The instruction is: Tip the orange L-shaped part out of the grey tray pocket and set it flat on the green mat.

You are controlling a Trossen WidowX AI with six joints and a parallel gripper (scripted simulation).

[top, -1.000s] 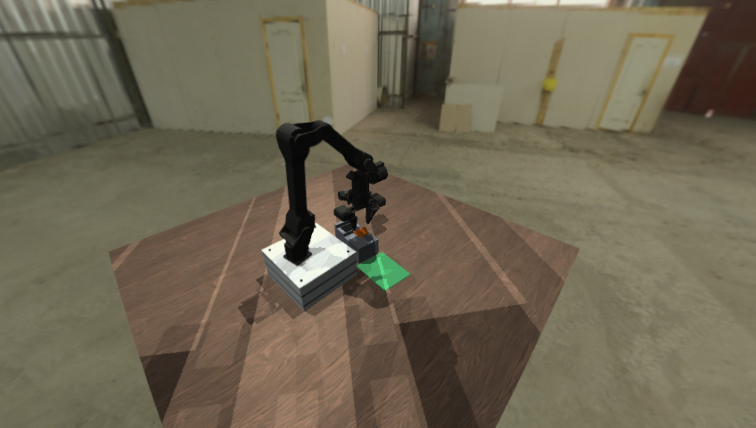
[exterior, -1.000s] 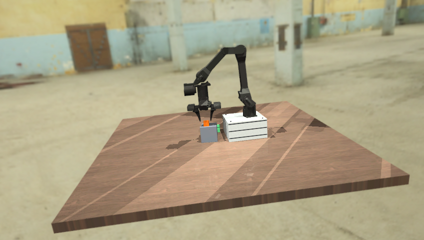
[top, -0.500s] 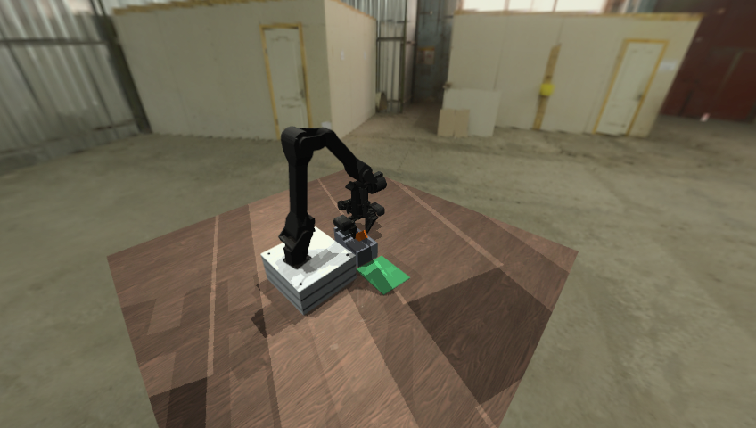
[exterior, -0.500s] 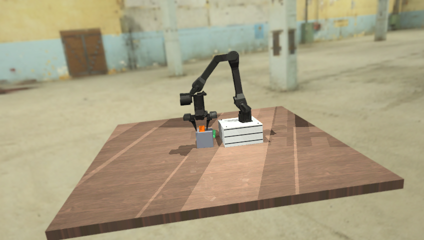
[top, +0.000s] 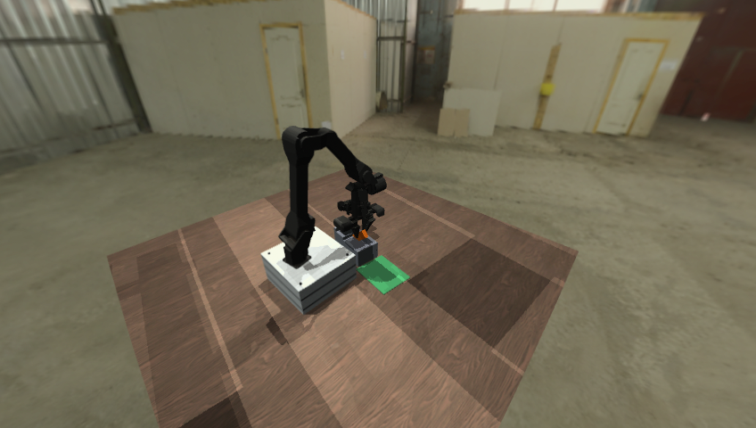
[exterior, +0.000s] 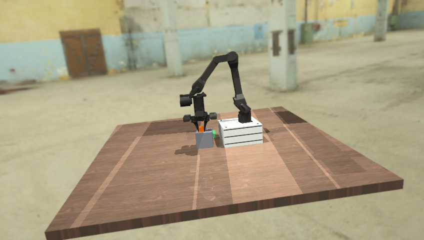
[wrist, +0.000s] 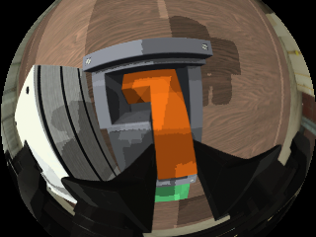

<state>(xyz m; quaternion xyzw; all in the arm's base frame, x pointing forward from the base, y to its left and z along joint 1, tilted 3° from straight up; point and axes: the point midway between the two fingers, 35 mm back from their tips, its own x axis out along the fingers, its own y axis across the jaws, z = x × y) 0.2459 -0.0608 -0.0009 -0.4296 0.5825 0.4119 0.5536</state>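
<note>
Right now the green mat is 6 cm behind my gripper tip, 14 cm to the right of it and 8 cm below it. Round my gripper tip: orange L-shaped part: 1 cm behind, 4 cm to the left, 3 cm below.
</note>
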